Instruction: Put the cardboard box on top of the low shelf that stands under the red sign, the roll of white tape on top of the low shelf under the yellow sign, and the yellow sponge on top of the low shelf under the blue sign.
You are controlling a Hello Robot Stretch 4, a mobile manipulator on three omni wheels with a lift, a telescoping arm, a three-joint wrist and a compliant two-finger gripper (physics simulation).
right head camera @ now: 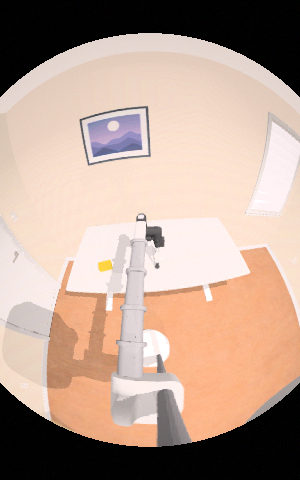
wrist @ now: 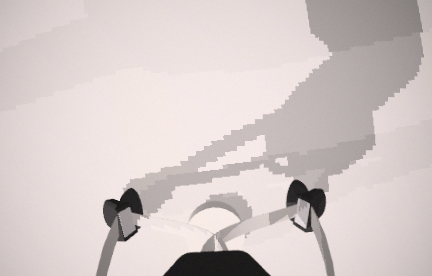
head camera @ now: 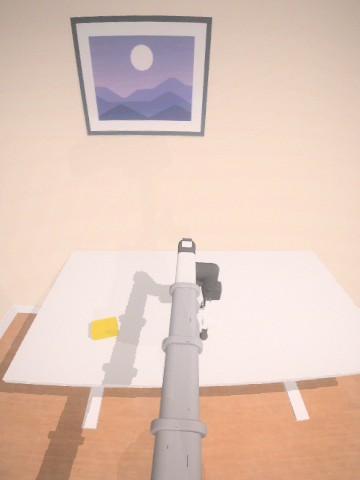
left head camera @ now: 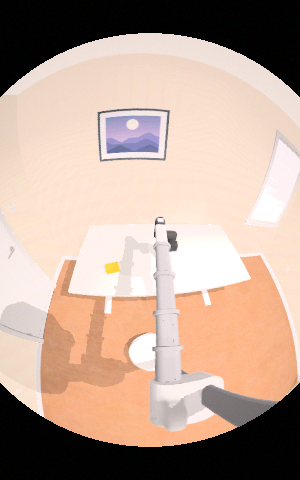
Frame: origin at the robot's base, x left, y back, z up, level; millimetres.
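Where they show: gripper, fingertip midpoint: (right head camera: pixel 156 259) (wrist: pixel 214 201) (head camera: pixel 203 323); robot's base at its link origin: (right head camera: pixel 148 347) (left head camera: pixel 149 350).
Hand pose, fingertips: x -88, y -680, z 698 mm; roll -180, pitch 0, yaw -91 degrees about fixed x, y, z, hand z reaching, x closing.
Note:
Things, the pixels of their top centre, and the offset from my fingertips. Level surfaces: height alone.
- yellow sponge at its top centre: (head camera: pixel 103 325) (left head camera: pixel 111 265) (right head camera: pixel 103 263) dx +405, dy +69, dz +39 mm
- white table at its surface level: dz -6 mm
- white tape at its top centre: (wrist: pixel 215 236) (head camera: pixel 209 321) dx -25, dy +1, dz +18 mm
The yellow sponge (head camera: pixel 104 328) (left head camera: pixel 112 267) (right head camera: pixel 105 265) lies on the left part of the white table (head camera: pixel 280 325) (left head camera: pixel 210 265) (right head camera: pixel 210 260). A round white thing, which looks like the roll of white tape (wrist: pixel 215 220), lies on the white surface in the wrist view, partly covered by the finger bands. My gripper (wrist: pixel 214 201) is open, its fingertips apart to the left and right of the roll; how high it is above the surface is hard to tell. In the head camera view the arm hides part of the gripper. The cardboard box, the low shelves and the signs do not show.
The telescoping arm (head camera: pixel 181 380) (left head camera: pixel 167 300) (right head camera: pixel 132 320) reaches over the table. A wall with a framed picture (head camera: pixel 206 75) stands behind it. A round white shape (left head camera: pixel 142 352) (right head camera: pixel 157 347) is low in front of the table. A door (left head camera: pixel 20 280) is at the left.

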